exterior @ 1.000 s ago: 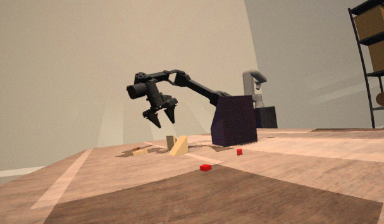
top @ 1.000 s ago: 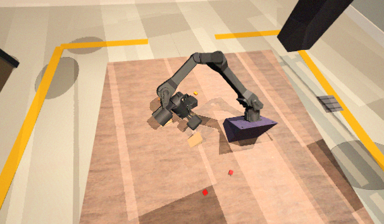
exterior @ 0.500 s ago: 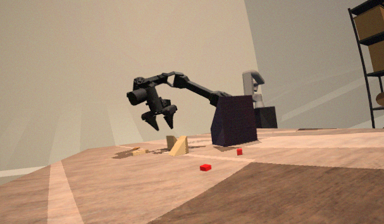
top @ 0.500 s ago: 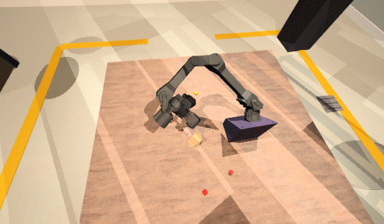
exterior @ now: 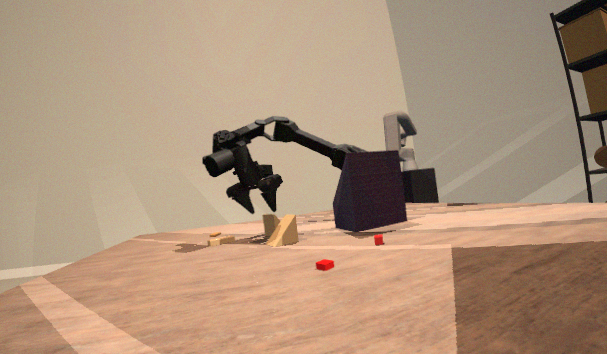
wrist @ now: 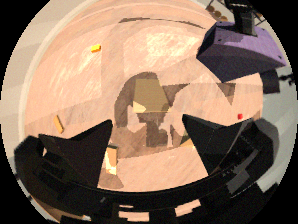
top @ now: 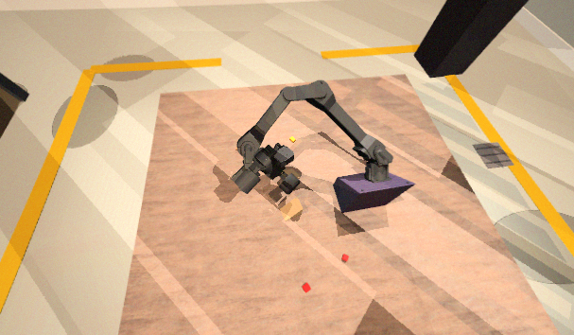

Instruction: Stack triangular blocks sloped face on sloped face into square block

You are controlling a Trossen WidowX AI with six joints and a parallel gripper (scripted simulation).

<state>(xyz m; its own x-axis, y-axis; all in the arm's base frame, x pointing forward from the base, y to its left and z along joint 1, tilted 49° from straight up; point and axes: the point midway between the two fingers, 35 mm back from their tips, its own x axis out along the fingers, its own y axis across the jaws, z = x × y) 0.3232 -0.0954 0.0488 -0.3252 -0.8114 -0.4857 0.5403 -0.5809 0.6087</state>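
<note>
The tan triangular block is 60 mm below my gripper tip, 30 mm behind it and 10 mm to the right of it. The rest, counted from my gripper tip: flat tan bar 130 mm ahead, 70 mm below, 20 mm to the right.
</note>
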